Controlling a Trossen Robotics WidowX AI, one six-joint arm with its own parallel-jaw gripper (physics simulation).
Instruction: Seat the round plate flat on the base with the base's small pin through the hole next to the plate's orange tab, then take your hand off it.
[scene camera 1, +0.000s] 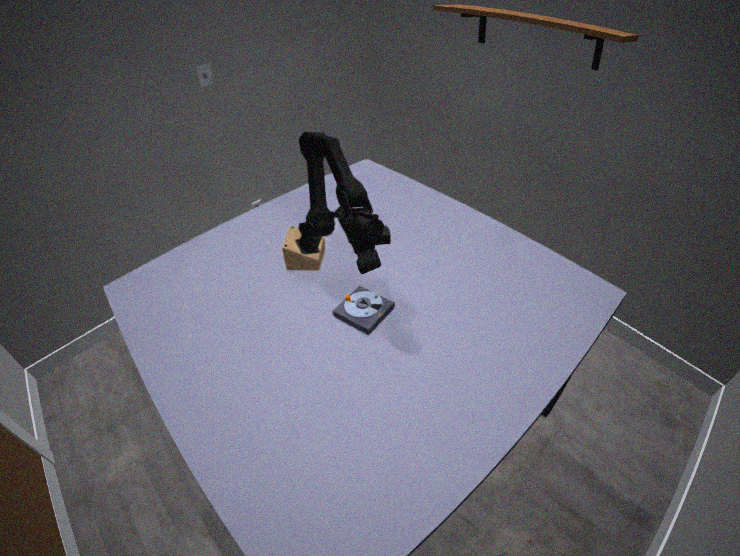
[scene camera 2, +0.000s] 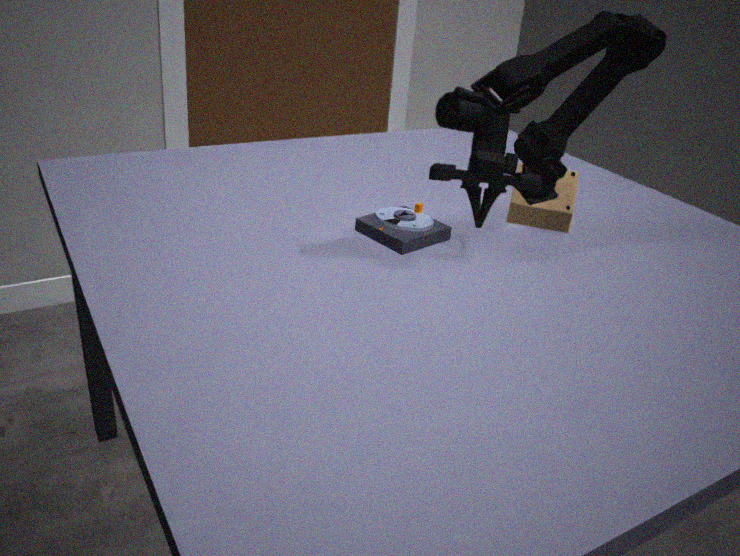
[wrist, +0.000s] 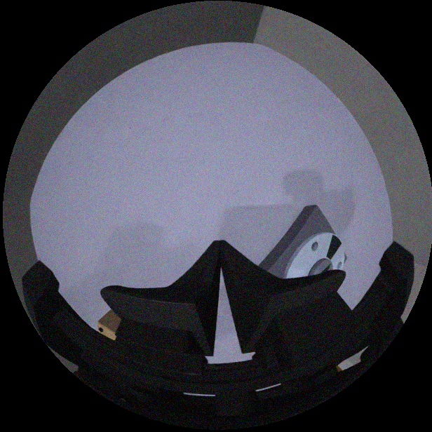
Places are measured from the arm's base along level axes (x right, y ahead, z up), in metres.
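Pixels of known places: gripper, fingertip midpoint: (scene camera 2: 478, 227); arm's base at its link origin: (scene camera 1: 307, 246).
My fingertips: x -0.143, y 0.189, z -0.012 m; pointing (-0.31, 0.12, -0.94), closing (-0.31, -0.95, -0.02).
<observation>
For each thing: its top centre in the pictures, then the offset to it from my fingertips. "spot": a spot on its surface instead. Level surfaces: height alone.
- round pale plate at its top centre: (scene camera 2: 405, 210) (scene camera 1: 363, 300) dx +0.092, dy +0.102, dz -0.002 m
- dark square base at its top centre: (scene camera 2: 404, 213) (scene camera 1: 363, 302) dx +0.092, dy +0.103, dz -0.009 m
- small orange mark at a spot on its surface: (scene camera 2: 381, 228) (scene camera 1: 380, 314) spot: dx +0.067, dy +0.153, dz -0.024 m
- lilac table at its surface level: dz -0.050 m
The round pale plate (scene camera 1: 352, 309) (scene camera 2: 418, 222) (wrist: 300, 262) lies on the dark square base (scene camera 1: 369, 325) (scene camera 2: 403, 243) (wrist: 312, 222), around a dark central hub. Its orange tab (scene camera 1: 347, 297) (scene camera 2: 418, 208) stands up at the rim on the arm's side; the fingers hide it in the wrist view. A small orange mark (scene camera 1: 379, 314) (scene camera 2: 381, 228) shows on the base across from the tab. The pin and whether the plate is fully flat cannot be told. My gripper (scene camera 2: 478, 225) (wrist: 219, 245) is shut and empty, low beside the base's tab side, apart from plate and base.
A wooden block (scene camera 1: 303, 258) (scene camera 2: 540, 218) (wrist: 107, 327) stands at the foot of the arm. The lilac table (scene camera 1: 287, 388) (scene camera 2: 299, 358) (wrist: 190, 125) bears the base. A wooden shelf (scene camera 1: 538, 20) hangs on the wall.
</observation>
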